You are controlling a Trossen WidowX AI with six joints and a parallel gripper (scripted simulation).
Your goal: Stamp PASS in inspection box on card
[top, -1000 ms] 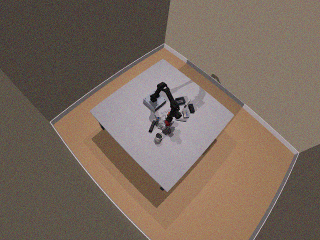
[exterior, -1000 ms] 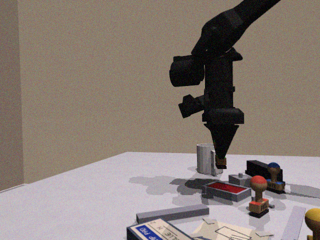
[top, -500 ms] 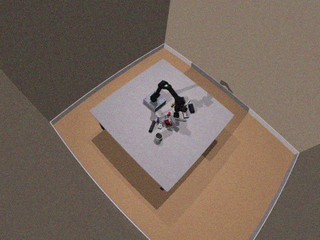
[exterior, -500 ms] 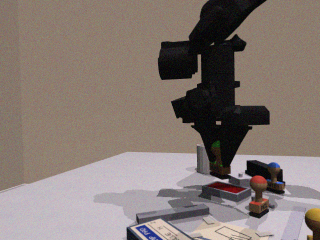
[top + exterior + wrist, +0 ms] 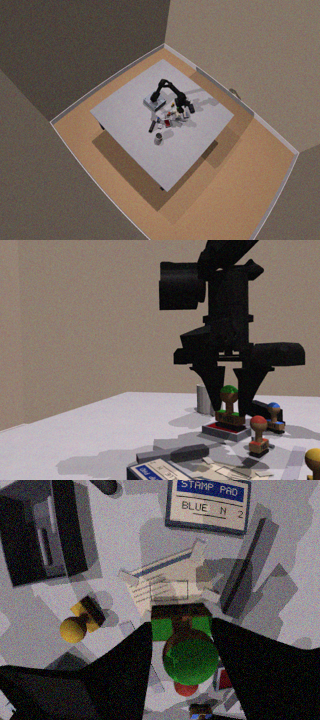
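Now: the card 90 mm below my gripper tip. From my gripper tip the other things lie so: green-knobbed stamp: right at my gripper tip; then yellow-knobbed stamp: 110 mm behind, 30 mm to the left, 70 mm below; then red-knobbed stamp: 40 mm behind, 100 mm to the right, 70 mm below.
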